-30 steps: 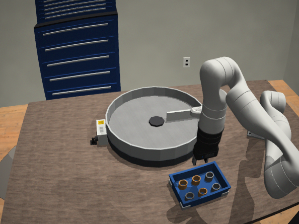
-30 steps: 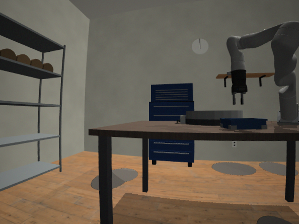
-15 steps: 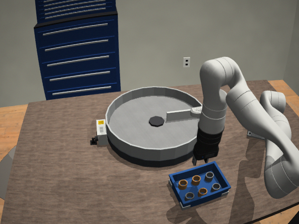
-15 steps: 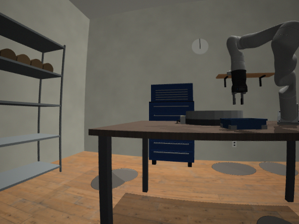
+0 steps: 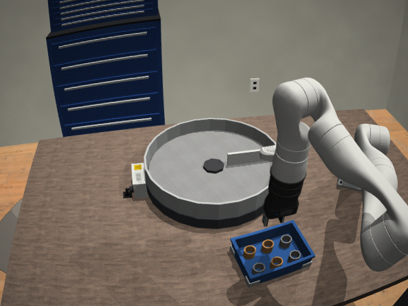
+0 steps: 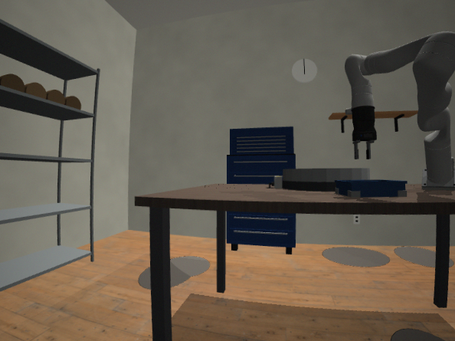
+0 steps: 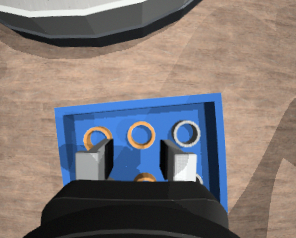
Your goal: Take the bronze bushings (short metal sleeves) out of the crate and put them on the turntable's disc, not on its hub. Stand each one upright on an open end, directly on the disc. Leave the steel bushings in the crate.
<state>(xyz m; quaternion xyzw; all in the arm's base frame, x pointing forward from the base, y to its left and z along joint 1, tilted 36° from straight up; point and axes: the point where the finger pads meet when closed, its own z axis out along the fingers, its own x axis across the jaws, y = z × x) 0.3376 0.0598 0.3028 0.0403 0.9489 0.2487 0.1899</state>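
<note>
Right now the blue crate is 10 mm behind my hand, 30 mm to the left of it and 120 mm below it. Also, from my hand: turntable 80 mm ahead, 330 mm to the right, 90 mm below.
</note>
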